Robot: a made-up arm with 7 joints. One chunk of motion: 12 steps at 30 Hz.
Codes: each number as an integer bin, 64 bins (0 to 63) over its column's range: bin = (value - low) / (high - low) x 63, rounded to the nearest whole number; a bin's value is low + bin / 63 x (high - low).
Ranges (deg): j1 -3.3..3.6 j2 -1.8..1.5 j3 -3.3..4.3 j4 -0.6..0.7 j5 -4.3..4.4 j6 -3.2..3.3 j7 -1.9..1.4
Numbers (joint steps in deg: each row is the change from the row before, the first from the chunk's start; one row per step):
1: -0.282 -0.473 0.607 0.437 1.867 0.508 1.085
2: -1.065 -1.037 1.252 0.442 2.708 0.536 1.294
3: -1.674 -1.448 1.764 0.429 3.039 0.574 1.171
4: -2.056 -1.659 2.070 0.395 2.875 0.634 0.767
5: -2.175 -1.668 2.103 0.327 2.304 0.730 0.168
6: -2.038 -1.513 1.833 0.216 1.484 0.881 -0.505
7: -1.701 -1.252 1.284 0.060 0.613 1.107 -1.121
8: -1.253 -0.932 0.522 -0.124 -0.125 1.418 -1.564
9: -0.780 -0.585 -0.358 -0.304 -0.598 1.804 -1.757
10: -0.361 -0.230 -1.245 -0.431 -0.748 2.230 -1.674
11: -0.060 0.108 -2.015 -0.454 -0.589 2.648 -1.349
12: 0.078 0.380 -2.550 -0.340 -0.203 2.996 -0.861
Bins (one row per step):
1: 28 25 32 50 45 36 57
2: 20 15 38 50 51 36 61
3: 15 7 42 50 53 37 59
4: 11 3 45 48 52 37 51
5: 10 3 45 45 48 38 39
6: 12 5 43 40 42 40 27
7: 15 10 38 32 36 42 15
8: 19 17 32 23 30 45 6
9: 23 23 24 14 27 49 3
10: 27 30 17 8 26 53 4
11: 30 36 11 7 27 57 11
12: 31 42 6 13 30 60 20

